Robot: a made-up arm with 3 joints. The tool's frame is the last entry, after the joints.
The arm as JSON. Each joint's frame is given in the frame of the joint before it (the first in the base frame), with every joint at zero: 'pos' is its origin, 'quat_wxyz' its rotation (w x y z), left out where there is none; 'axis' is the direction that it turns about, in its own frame. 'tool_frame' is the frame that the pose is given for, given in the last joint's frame.
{
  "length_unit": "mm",
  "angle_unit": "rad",
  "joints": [
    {
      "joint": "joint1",
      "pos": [
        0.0,
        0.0,
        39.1
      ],
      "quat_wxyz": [
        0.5,
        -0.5,
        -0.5,
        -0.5
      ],
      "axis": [
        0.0,
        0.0,
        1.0
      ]
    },
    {
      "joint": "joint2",
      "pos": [
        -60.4,
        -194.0,
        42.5
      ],
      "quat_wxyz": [
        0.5,
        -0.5,
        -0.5,
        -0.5
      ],
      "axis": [
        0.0,
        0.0,
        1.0
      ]
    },
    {
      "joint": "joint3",
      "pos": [
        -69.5,
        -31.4,
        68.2
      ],
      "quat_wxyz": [
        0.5,
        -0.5,
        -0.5,
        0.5
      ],
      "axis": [
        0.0,
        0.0,
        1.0
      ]
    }
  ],
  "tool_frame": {
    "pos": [
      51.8,
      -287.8,
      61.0
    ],
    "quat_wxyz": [
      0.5,
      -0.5,
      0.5,
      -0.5
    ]
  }
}
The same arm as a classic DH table. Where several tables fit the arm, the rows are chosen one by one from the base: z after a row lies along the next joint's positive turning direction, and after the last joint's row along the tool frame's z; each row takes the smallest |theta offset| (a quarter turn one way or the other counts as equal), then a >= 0, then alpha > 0; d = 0 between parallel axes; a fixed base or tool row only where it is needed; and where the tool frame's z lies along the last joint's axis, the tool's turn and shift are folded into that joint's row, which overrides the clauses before.
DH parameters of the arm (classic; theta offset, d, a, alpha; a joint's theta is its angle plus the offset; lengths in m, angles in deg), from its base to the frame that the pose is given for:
base (fixed): 0 0.0391 0 -90
joint1: 90 0.0425 0.0604 90
joint2: 0 -0.1258 0.0314 90
joint3: 90 0.1305 0.2878 -90
tool (fixed): 0 0.0518 0 0

